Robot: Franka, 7 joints.
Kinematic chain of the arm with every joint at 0, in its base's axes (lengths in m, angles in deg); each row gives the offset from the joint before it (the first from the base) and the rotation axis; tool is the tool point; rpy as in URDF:
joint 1: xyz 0 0 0.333 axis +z
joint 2: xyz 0 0 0 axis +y
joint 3: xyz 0 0 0.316 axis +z
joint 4: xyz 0.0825 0 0 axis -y
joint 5: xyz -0.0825 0 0.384 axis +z
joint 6: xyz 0 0 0 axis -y
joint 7: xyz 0.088 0 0 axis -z
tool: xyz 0 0 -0.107 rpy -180 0 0
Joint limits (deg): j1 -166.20..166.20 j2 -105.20..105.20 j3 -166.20..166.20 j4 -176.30..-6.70 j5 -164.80..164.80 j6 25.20..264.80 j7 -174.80..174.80
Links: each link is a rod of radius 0.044 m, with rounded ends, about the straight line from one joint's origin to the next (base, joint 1, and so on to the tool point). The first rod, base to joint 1, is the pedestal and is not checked.
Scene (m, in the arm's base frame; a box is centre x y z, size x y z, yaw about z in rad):
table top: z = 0
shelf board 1: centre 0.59 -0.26 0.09 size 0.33 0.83 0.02 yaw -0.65
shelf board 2: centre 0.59 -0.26 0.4 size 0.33 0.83 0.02 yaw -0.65
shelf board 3: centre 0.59 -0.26 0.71 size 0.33 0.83 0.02 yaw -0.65
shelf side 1: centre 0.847 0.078 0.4 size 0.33 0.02 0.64 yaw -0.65
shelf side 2: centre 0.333 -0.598 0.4 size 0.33 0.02 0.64 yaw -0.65
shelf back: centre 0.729 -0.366 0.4 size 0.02 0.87 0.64 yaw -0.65
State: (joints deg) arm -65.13 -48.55 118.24 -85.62 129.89 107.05 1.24
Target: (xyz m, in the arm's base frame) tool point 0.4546 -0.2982 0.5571
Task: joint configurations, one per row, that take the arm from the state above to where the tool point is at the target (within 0.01 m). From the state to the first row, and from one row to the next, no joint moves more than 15 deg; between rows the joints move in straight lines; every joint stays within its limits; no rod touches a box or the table.
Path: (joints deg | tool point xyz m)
1: -76.82 -44.97 104.83 -95.08 129.86 110.69 1.24 | 0.4507 0.5422 0.4703
2: -88.51 -41.39 91.43 -104.53 129.82 114.32 1.24 | 0.5970 0.2648 0.5217
3: -100.21 -37.81 78.02 -113.99 129.79 117.96 1.24 | 0.5952 -0.0411 0.5539
4: -111.90 -34.23 64.61 -123.45 129.76 121.59 1.24 | 0.4546 -0.2982 0.5571

